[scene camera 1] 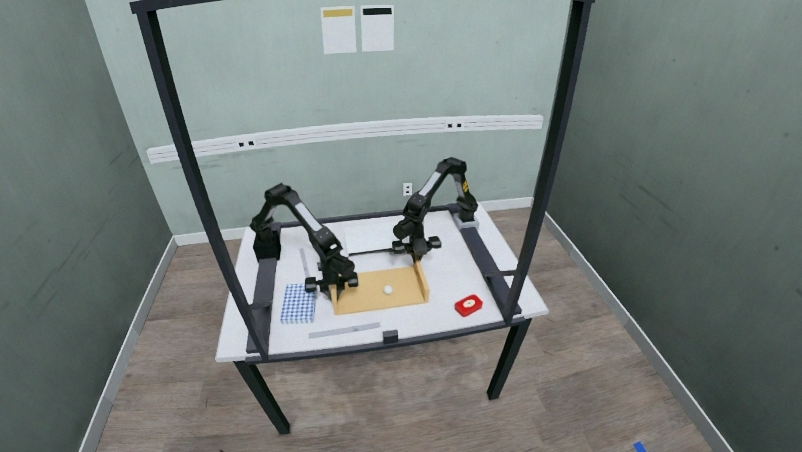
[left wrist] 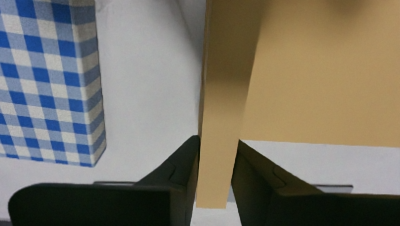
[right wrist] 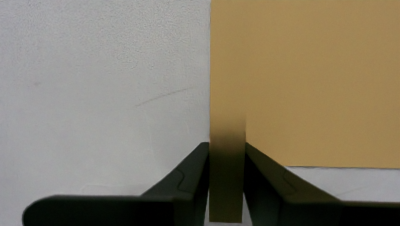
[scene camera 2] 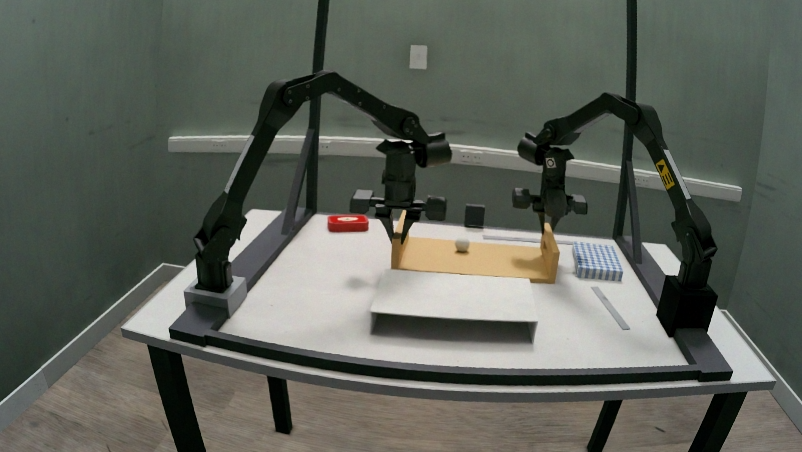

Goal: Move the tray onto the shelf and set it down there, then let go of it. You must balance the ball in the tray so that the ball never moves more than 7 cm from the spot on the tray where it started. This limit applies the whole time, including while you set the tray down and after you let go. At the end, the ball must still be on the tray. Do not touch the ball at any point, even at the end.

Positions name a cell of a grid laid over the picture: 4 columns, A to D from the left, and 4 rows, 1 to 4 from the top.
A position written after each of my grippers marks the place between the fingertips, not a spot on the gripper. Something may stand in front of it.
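Note:
My left gripper (scene camera 2: C3) is visible to me, and I find that gripper (scene camera 1: B3) in another view as well, and my left gripper (left wrist: C3) also appears from its own wrist. Then there is my right gripper (scene camera 2: B3). A tan tray (scene camera 2: C3) is part of the scene too; scene camera 1 shows the tray (scene camera 1: C3), the left wrist view shows the tray (left wrist: D2), and the right wrist view shows the tray (right wrist: D2). I also see a low white shelf (scene camera 2: C3), and scene camera 1 gives me the shelf (scene camera 1: B3). In the left wrist view the low white shelf is out of frame, and in the right wrist view the shelf is out of frame.

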